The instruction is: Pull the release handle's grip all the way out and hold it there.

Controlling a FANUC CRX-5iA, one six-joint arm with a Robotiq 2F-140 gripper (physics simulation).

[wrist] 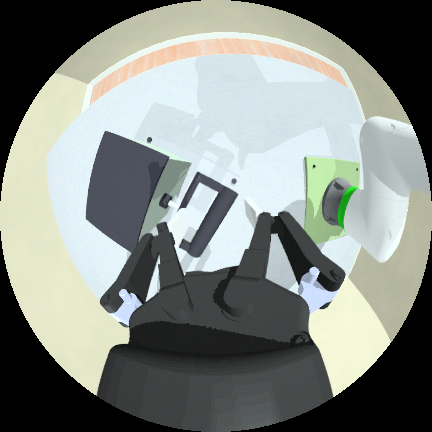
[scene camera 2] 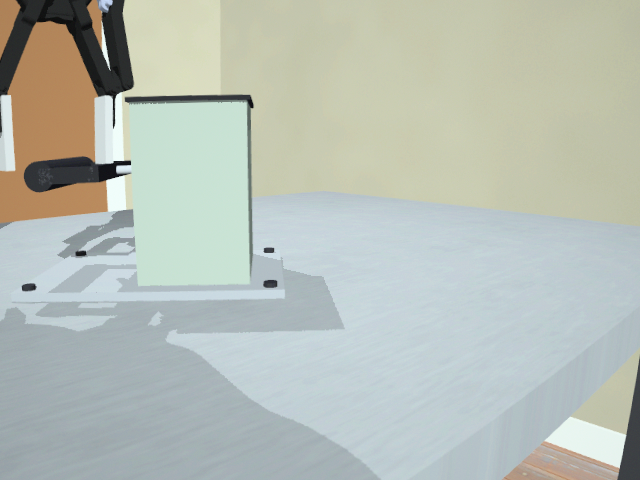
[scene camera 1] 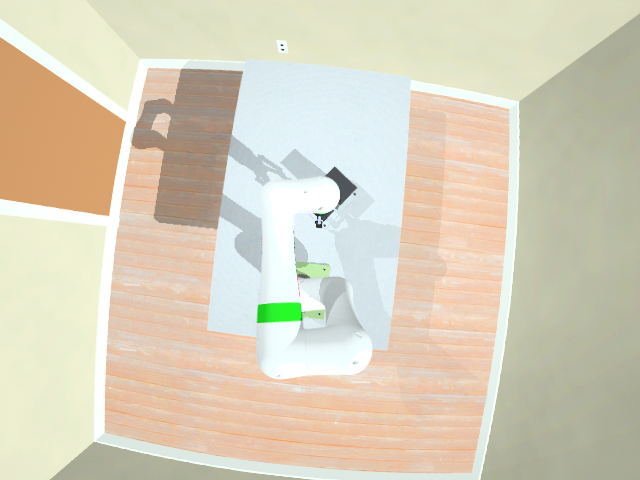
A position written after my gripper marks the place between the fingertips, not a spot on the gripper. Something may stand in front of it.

Note:
In view: my gripper (scene camera 2: 57, 167), a release handle (wrist: 132, 184) and a base plate (scene camera 2: 82, 277).
My gripper also shows in the wrist view (wrist: 215, 210). The base plate shows as well in the wrist view (wrist: 198, 163).

